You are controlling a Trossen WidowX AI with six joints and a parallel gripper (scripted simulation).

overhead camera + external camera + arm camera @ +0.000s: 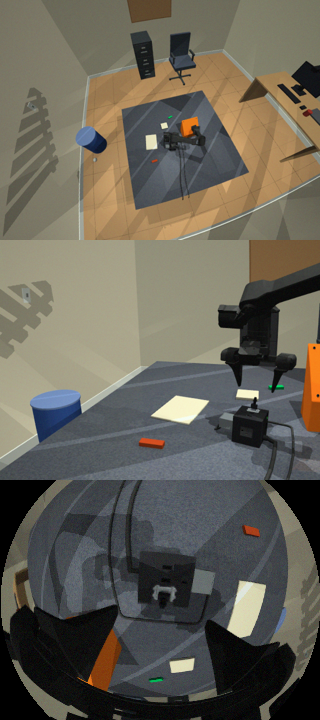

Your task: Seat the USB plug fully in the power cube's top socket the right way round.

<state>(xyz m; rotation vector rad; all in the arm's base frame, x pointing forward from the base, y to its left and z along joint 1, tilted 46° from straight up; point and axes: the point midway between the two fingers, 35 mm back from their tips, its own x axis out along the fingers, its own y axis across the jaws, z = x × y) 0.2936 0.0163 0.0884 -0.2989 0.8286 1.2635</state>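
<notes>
The usb plug lies 40 mm below my gripper tip. From my gripper tip the other things lie so: red block: 260 mm ahead, 130 mm below, 100 mm to the left; large cream pad: 230 mm ahead, 130 mm to the right, 130 mm below; small cream pad: 290 mm to the right, 130 mm below.
</notes>
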